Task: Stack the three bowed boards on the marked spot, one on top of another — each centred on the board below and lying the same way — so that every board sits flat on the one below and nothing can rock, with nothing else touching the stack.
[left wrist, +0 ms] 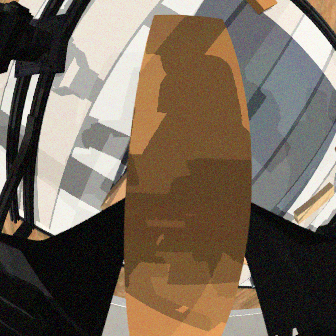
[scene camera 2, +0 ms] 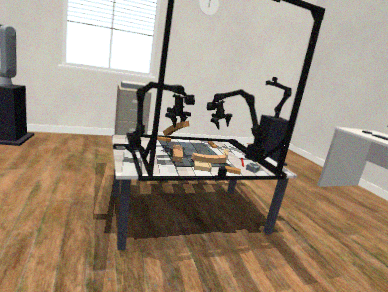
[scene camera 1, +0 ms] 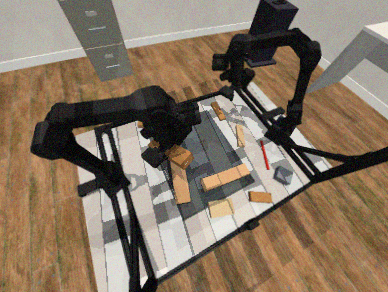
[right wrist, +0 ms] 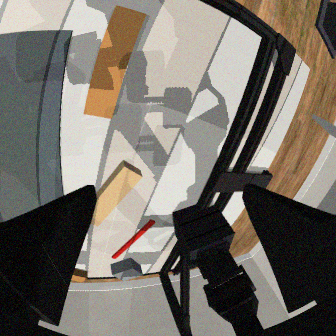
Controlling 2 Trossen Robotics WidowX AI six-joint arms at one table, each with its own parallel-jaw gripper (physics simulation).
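Places are measured from the left arm's base along level axes (x right, y back, z down), in centimetres.
Pixels of known places: left gripper, fingertip midpoint: (left wrist: pixel 184 204) (scene camera 2: pixel 177 127) (scene camera 1: pixel 171 152); right gripper, fingertip midpoint: (scene camera 2: pixel 223 128) (scene camera 1: pixel 237 95) (right wrist: pixel 171 192); left arm's base at its link origin: (left wrist: pixel 35 45) (scene camera 2: pixel 135 146) (scene camera 1: pixel 113 181); right arm's base at its link origin: (scene camera 2: pixel 256 146) (scene camera 1: pixel 285 124) (right wrist: pixel 211 253).
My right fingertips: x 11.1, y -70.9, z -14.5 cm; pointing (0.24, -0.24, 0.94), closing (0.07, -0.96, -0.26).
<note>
For each thing: its top centre in the pictures, then the offset to it from my right fingertips. Level surfaces: height alone.
- second bowed board at its top centre: (scene camera 1: pixel 226 176) (scene camera 2: pixel 209 154) dy +33.0, dx +23.0, dz +11.6 cm
- dark mat at its surface level: dz +16.5 cm
- third board at its top centre: (scene camera 1: pixel 179 175) (scene camera 2: pixel 178 149) dy +48.4, dx +7.8, dz +11.6 cm
- red stick at its top centre: (right wrist: pixel 130 242) (scene camera 1: pixel 264 154) dy +5.5, dx +30.4, dz +16.5 cm
- grey block at its top centre: (right wrist: pixel 127 274) (scene camera 1: pixel 285 174) (scene camera 2: pixel 253 165) dy +9.9, dx +43.5, dz +13.5 cm
My left gripper (scene camera 2: pixel 176 124) (left wrist: pixel 184 204) is shut on a bowed board (scene camera 1: pixel 180 157) (scene camera 2: pixel 176 128) (left wrist: pixel 187 175), held tilted above the table. A second bowed board (scene camera 1: pixel 225 177) (scene camera 2: pixel 210 158) lies on the dark mat (scene camera 1: pixel 200 200) (left wrist: pixel 295 105) near its front. A third board (scene camera 1: pixel 181 184) (scene camera 2: pixel 177 153) lies at the mat's left side, at an angle to the second; the held board and arm hide its far end in scene camera 1. The marked spot's outline cannot be made out. My right gripper (scene camera 2: pixel 221 123) (right wrist: pixel 171 192) is open and empty, high above the table's right side.
Right of the mat lie a brown block (scene camera 1: pixel 218 111) (right wrist: pixel 115 62), a pale block (scene camera 1: pixel 240 136) (right wrist: pixel 117 192), a red stick (scene camera 1: pixel 265 156) (right wrist: pixel 134 239) and a grey block (scene camera 1: pixel 283 175) (right wrist: pixel 126 268). A pale block (scene camera 1: pixel 220 207) and a brown block (scene camera 1: pixel 260 197) lie in front. Black frame rails edge the table.
</note>
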